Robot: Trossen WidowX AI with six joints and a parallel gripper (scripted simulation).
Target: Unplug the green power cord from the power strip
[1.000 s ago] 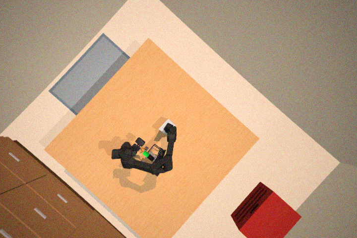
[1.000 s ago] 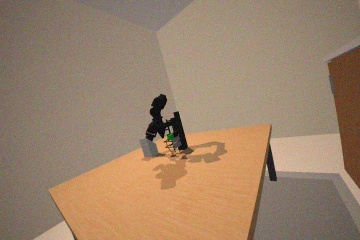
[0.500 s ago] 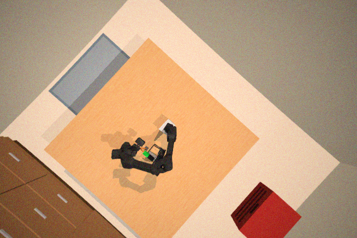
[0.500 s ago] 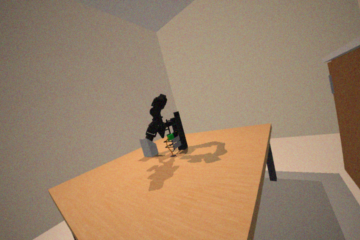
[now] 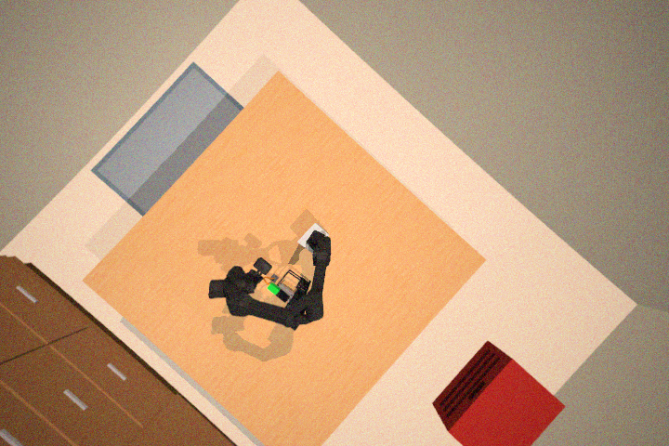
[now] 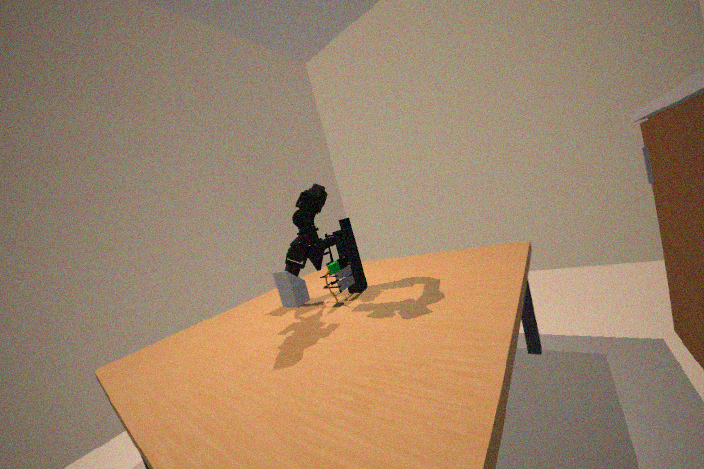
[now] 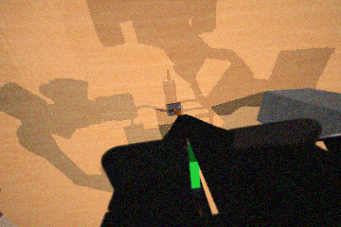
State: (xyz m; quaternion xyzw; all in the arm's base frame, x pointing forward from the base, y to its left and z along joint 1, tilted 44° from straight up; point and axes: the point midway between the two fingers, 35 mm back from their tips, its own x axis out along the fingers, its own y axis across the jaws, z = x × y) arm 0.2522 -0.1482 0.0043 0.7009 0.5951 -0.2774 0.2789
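Right now the green plug is 10 cm to the left of my gripper tip and 1 cm below it.
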